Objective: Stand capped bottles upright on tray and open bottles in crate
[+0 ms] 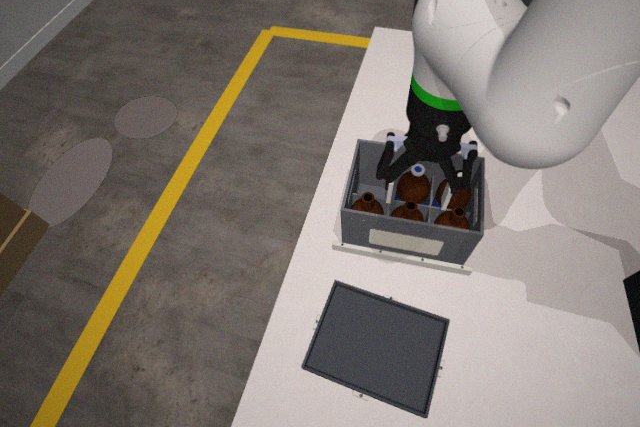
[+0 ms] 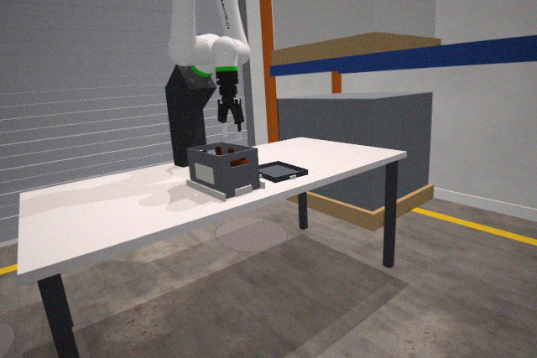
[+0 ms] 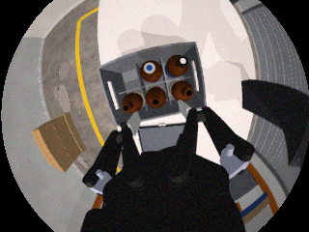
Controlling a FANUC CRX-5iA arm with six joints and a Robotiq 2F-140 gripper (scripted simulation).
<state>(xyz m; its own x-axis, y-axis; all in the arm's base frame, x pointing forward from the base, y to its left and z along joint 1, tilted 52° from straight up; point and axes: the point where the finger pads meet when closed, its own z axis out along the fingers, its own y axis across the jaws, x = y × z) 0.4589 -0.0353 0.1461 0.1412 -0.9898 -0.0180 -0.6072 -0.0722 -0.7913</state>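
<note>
Now: the grey crate 10 mm ahead of my hand, 60 mm to the right of it and 150 mm below it. From my hand the other things lie so: flat tray 20 mm behind, 230 mm to the left, 220 mm below.
</note>
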